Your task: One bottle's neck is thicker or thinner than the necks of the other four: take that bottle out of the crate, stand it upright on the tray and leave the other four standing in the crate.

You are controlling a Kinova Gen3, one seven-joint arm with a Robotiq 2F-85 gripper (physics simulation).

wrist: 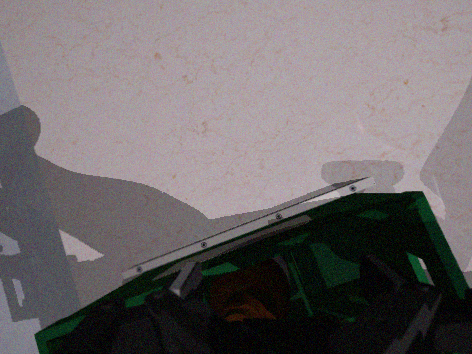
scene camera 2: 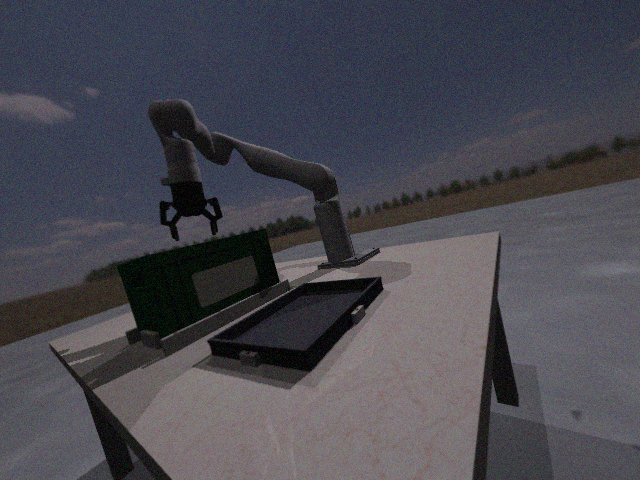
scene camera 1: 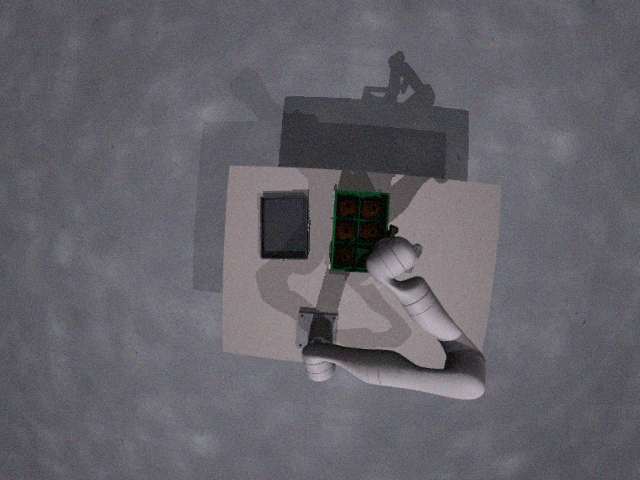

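Pixels of known places: gripper, between the fingertips: (wrist: 278,275) (scene camera 2: 196,237); arm's base, origin of its link: (scene camera 2: 341,258) (scene camera 1: 321,327).
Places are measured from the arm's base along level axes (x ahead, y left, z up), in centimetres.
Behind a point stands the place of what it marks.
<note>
The green crate (scene camera 1: 359,192) @[z 16.0, x 54.7, y -7.2 cm] (scene camera 2: 170,294) @[z 8.2, x 52.8, y 0.8 cm] (wrist: 440,235) @[z 16.0, x 28.4, y -16.6 cm] stands upright on the table. Five brown-orange bottles stand in it in the top scene view: two at the back (scene camera 1: 347,208) @[z 14.8, x 49.0, y -3.9 cm] (scene camera 1: 370,208) @[z 14.7, x 49.9, y -11.7 cm], two in the middle row (scene camera 1: 346,230) @[z 14.8, x 41.4, y -4.4 cm] (scene camera 1: 369,230) @[z 14.7, x 42.4, y -12.3 cm], one at front left (scene camera 1: 344,255) @[z 14.8, x 32.8, y -4.8 cm]. The front right compartment looks empty, partly hidden by the arm. It is too dark to compare the necks. One bottle (wrist: 250,300) @[z 13.0, x 40.9, y -14.9 cm] shows dimly between the fingers' sides in the wrist view, below them. My gripper (scene camera 2: 195,235) @[z 18.3, x 37.8, y -17.4 cm] (wrist: 278,275) @[z 18.3, x 37.8, y -17.4 cm] is open and empty above the crate. The black tray (scene camera 1: 284,227) @[z -0.9, x 39.6, y 20.1 cm] (scene camera 2: 302,320) @[z -1.0, x 41.3, y 20.7 cm] is empty.
A pale strip (scene camera 2: 222,316) @[z 0.4, x 45.3, y 1.5 cm] (wrist: 240,231) @[z 1.5, x 42.2, y -18.9 cm] runs along a crate side. Small clamp blocks (scene camera 2: 357,313) @[z -0.2, x 39.1, y 30.5 cm] (scene camera 2: 249,358) @[z -0.4, x 52.6, y 22.4 cm] sit at the tray's outer walls. The arm's base plate (scene camera 1: 303,335) @[z 0.2, x -4.6, y 7.1 cm] is at the table's front edge. The arm (scene camera 1: 392,260) @[z 53.1, x 36.8, y -12.4 cm] covers the crate's front right corner. Dark shadows cross the table.
</note>
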